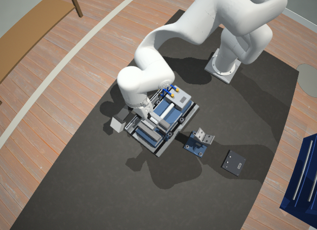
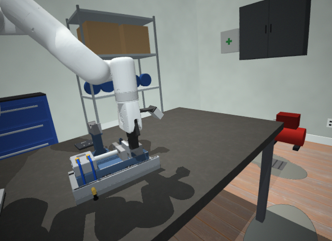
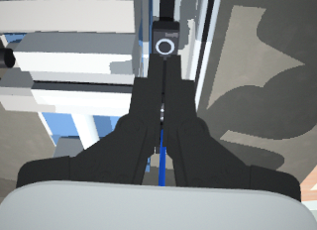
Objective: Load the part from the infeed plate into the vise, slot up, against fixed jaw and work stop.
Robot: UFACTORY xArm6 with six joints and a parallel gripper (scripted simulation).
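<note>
My gripper is now 1 cm short of the part, 4 cm to the right of it and 2 cm above it. From my hand the other things lie so: moving jaw: 2 cm behind, 7 cm to the left, 4 cm below; fixed jaw: 4 cm ahead, 6 cm to the left, 4 cm below; work stop: 2 cm ahead, 11 cm to the left, 3 cm below.
</note>
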